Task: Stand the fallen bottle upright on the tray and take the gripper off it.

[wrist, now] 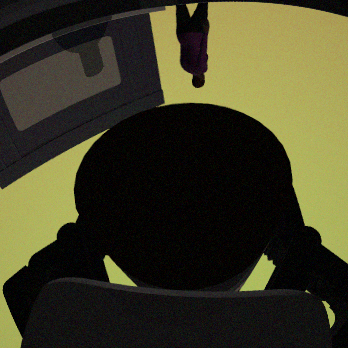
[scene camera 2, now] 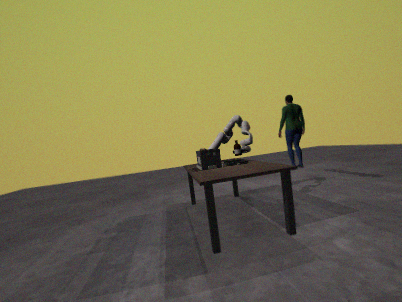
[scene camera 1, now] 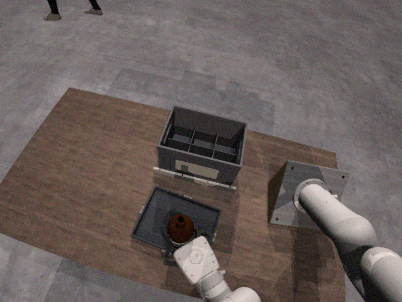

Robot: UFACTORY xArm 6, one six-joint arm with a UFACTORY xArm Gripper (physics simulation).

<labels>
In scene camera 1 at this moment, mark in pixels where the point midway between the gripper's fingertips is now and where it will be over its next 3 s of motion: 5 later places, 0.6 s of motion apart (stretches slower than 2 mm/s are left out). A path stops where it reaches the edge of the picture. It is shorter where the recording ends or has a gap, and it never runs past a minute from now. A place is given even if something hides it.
The gripper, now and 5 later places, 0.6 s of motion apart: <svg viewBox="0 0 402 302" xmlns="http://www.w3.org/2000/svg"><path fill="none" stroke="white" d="M176 225L176 228L176 229L174 229L174 231L188 256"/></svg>
</labels>
